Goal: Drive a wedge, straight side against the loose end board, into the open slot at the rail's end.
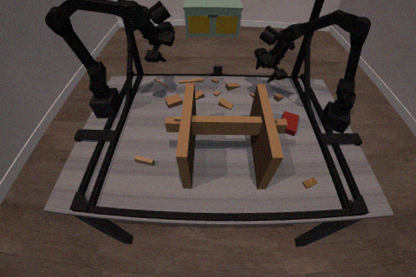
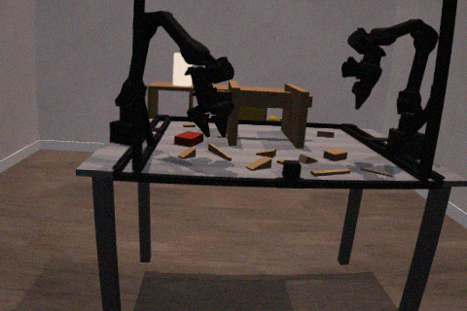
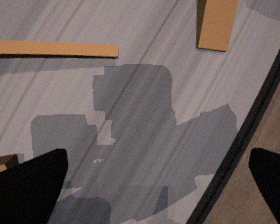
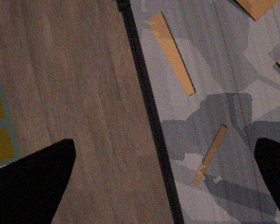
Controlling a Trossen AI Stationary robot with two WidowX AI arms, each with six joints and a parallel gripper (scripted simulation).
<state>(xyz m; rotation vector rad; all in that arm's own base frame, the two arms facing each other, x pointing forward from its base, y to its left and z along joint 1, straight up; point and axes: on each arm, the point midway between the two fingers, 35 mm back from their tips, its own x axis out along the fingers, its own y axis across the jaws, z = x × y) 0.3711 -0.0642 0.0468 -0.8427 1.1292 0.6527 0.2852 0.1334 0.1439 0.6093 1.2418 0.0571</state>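
Right now the red block is 23 cm ahead of my left hand, 11 cm below it and 10 cm to the left of it.
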